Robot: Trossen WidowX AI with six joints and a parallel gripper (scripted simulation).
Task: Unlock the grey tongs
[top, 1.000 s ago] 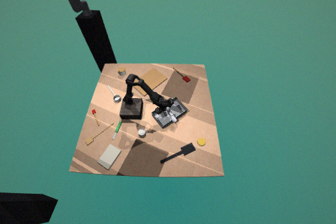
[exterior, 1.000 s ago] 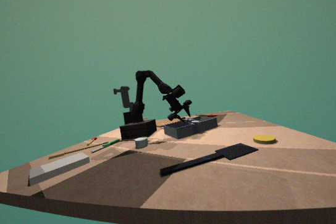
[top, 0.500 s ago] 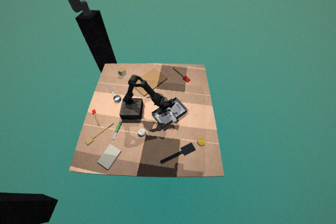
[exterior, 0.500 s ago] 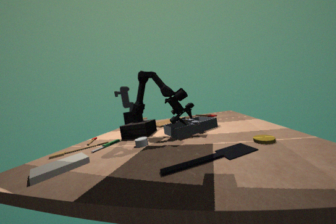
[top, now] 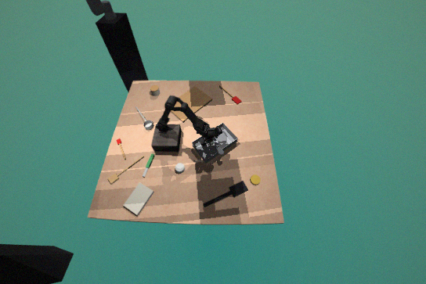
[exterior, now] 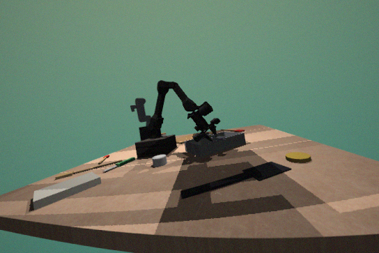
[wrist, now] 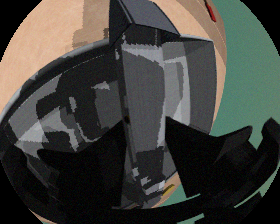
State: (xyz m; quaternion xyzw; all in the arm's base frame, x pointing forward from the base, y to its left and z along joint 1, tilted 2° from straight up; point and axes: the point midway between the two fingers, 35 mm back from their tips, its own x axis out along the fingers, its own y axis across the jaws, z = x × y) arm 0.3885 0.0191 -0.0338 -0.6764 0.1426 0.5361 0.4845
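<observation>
Right now the roasting tin is 30 mm to the right of my gripper tip and 10 mm below it. Round my gripper tip: yellow disc 340 mm ahead, 260 mm to the right, 20 mm below; then black spatula 160 mm ahead, 390 mm to the right, 30 mm below; then white cylinder 210 mm behind, 280 mm to the right, 20 mm below.
</observation>
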